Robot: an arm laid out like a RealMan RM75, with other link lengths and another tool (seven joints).
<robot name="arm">
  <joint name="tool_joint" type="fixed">
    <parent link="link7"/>
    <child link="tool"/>
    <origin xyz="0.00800 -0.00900 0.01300" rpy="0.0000 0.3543 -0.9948"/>
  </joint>
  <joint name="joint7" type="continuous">
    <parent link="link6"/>
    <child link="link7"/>
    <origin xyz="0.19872 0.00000 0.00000" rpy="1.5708 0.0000 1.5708"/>
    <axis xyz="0 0 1"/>
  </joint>
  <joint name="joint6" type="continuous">
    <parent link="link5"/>
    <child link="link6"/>
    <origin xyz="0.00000 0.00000 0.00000" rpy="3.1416 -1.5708 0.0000"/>
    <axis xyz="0 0 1"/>
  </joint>
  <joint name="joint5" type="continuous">
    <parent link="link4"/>
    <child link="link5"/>
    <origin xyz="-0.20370 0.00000 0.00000" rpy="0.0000 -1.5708 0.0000"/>
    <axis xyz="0 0 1"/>
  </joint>
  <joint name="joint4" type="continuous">
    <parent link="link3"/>
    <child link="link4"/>
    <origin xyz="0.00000 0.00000 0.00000" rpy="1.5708 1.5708 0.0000"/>
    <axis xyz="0 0 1"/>
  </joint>
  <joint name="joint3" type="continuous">
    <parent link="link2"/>
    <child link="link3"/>
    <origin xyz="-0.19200 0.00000 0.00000" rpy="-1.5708 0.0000 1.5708"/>
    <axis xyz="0 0 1"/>
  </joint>
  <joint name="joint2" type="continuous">
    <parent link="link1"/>
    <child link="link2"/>
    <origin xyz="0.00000 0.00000 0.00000" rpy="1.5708 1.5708 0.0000"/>
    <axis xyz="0 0 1"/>
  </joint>
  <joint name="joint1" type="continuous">
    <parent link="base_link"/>
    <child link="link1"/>
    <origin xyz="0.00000 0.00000 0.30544" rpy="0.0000 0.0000 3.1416"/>
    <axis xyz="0 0 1"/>
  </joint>
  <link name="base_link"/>
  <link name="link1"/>
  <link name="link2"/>
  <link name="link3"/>
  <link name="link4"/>
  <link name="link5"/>
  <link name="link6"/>
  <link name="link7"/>
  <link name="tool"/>
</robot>
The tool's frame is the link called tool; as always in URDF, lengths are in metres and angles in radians. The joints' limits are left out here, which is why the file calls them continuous.
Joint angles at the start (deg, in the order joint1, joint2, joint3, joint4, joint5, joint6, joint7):
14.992 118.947 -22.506 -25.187 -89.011 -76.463 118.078
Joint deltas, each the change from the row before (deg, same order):
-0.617 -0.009 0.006 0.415 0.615 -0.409 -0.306
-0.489 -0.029 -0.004 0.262 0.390 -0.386 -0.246
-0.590 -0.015 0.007 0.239 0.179 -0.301 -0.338
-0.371 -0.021 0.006 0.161 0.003 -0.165 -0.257
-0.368 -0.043 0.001 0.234 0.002 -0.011 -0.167
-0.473 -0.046 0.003 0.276 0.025 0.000 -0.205
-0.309 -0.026 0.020 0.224 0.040 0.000 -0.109
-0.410 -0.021 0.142 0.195 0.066 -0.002 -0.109
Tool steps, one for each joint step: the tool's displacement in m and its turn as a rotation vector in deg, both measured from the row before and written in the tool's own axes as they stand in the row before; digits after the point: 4 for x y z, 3 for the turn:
0.0025 -0.0007 -0.0030 0.242 -0.365 0.553
0.0018 -0.0004 -0.0025 0.152 -0.246 0.296
0.0031 -0.0007 -0.0027 0.257 0.004 0.210
0.0023 -0.0004 -0.0016 0.160 0.109 0.058
0.0028 -0.0008 -0.0015 0.231 0.205 0.232
0.0035 -0.0010 -0.0020 0.320 0.245 0.307
0.0023 -0.0007 -0.0013 0.202 0.138 0.283
0.0025 -0.0014 -0.0020 0.372 0.082 0.383

